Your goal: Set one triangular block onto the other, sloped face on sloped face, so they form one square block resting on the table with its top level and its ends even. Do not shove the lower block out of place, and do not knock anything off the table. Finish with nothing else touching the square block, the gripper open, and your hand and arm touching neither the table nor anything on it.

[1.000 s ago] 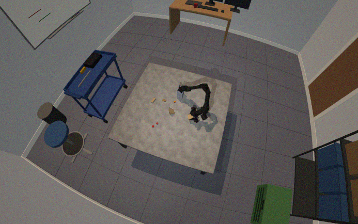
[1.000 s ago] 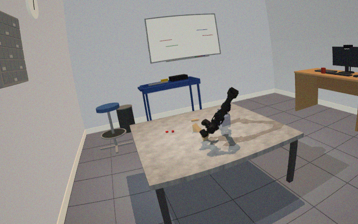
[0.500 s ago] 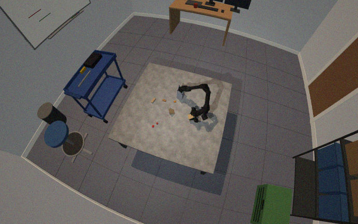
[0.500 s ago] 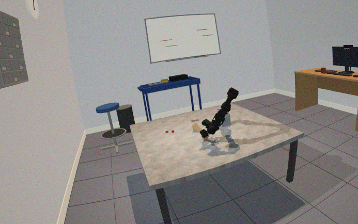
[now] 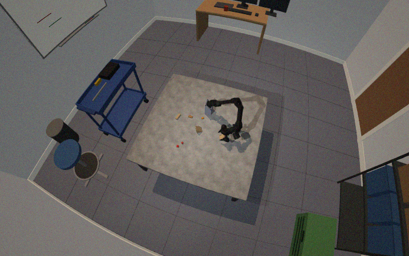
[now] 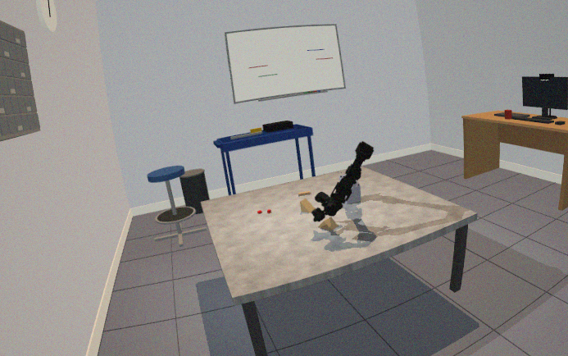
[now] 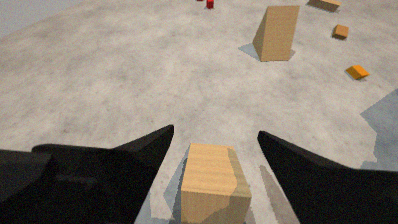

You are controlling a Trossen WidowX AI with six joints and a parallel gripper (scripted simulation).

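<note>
The tan triangular block is 50 mm to the left of my gripper tip, 20 mm below it and 20 mm behind it. Also, from my gripper tip: tan bar 500 mm to the right, 140 mm behind, 30 mm below; then orange thing 230 mm to the right, 190 mm behind, 40 mm below.
</note>
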